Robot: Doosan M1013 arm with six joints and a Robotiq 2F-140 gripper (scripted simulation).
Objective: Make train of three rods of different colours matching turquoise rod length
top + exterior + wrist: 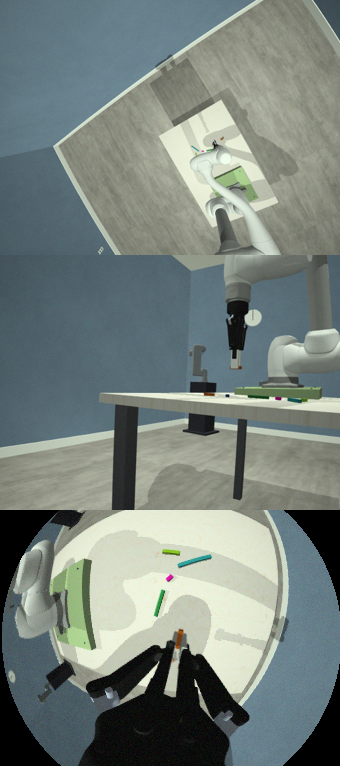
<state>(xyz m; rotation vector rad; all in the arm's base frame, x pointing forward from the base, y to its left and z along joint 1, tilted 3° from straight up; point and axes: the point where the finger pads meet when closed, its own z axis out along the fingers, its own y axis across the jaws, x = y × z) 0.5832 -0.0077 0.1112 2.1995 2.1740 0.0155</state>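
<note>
My hand is 13 cm above the small blue rod and 3 cm to the left of it. From my hand the other things lie so: green rod (13 cm below, 7 cm behind, 6 cm to the left); magenta rod (14 cm to the left, 13 cm below, 6 cm behind); turquoise rod (20 cm to the left, 13 cm below).
</note>
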